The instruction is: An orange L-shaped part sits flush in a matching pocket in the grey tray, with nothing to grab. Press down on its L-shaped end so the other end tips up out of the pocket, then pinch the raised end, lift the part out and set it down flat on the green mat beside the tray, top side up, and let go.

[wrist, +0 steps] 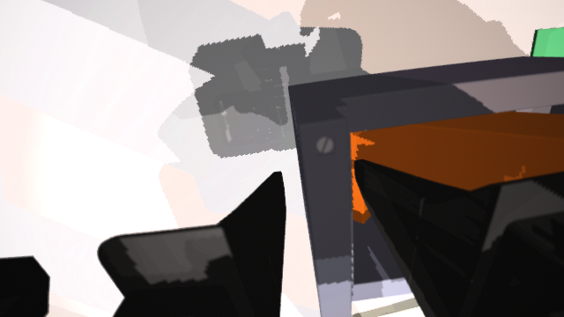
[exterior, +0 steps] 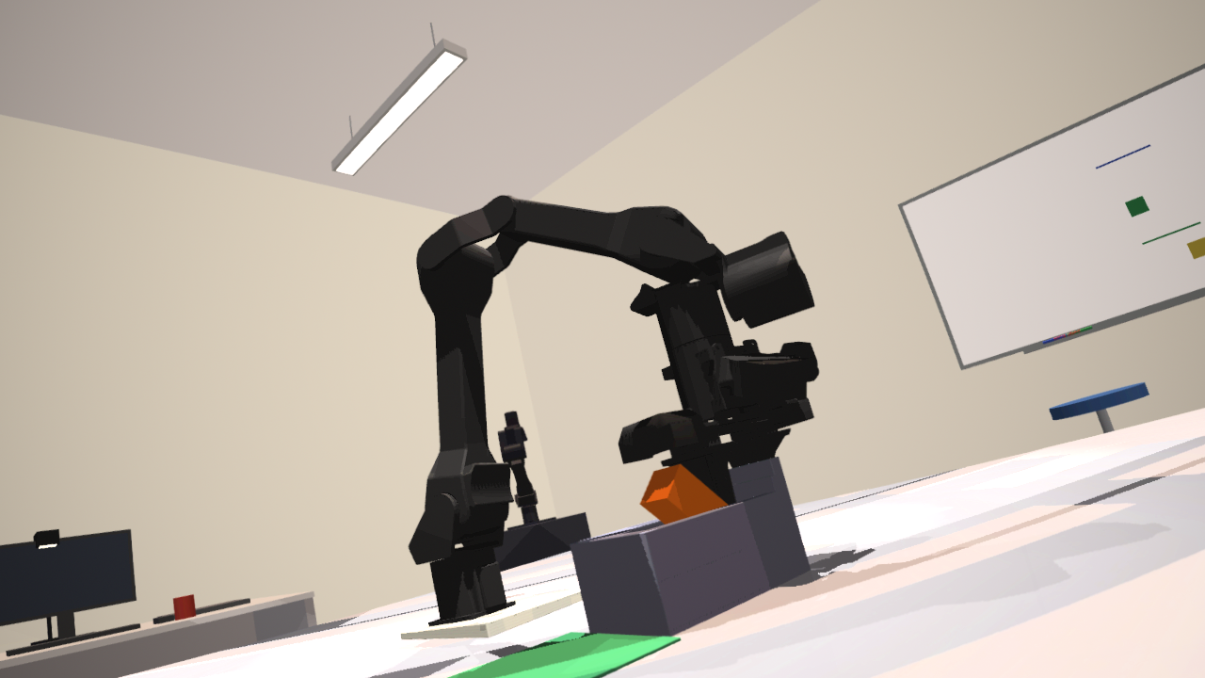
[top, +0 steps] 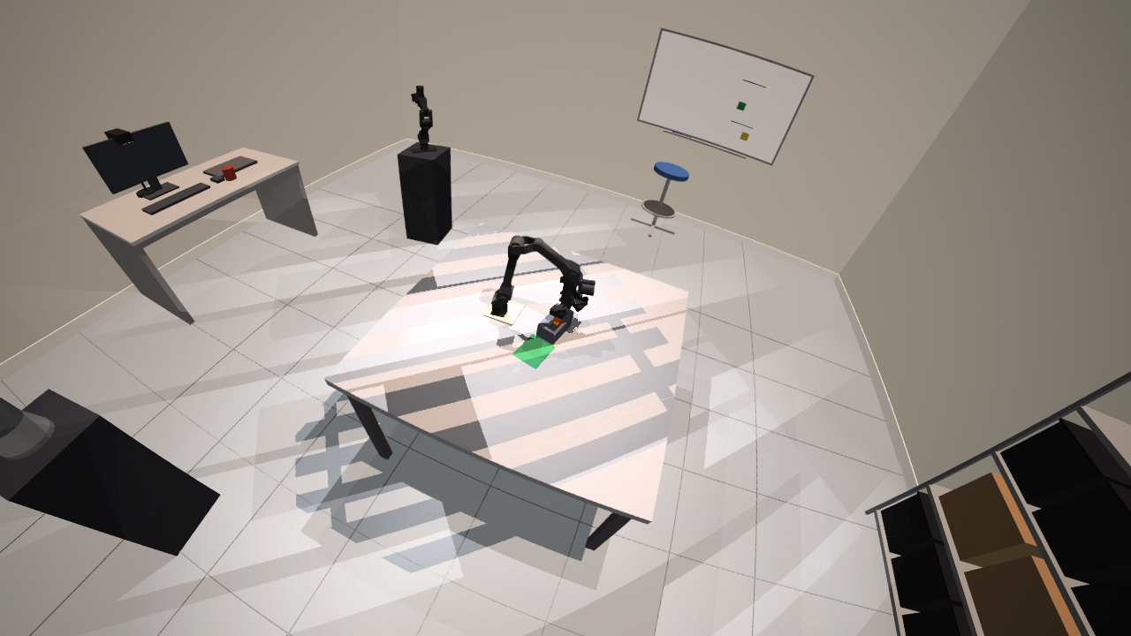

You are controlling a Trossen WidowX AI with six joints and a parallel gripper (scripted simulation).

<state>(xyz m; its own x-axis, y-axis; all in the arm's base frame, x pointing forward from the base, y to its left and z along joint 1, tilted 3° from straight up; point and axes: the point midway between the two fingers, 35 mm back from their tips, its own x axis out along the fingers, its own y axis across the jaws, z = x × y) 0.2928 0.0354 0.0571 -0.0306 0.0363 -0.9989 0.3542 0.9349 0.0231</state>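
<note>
My gripper tip is 20 mm past the orange L-shaped part and 40 mm to the left of it. Round my gripper tip: green mat (80 mm behind, 210 mm to the right, 50 mm below).
</note>
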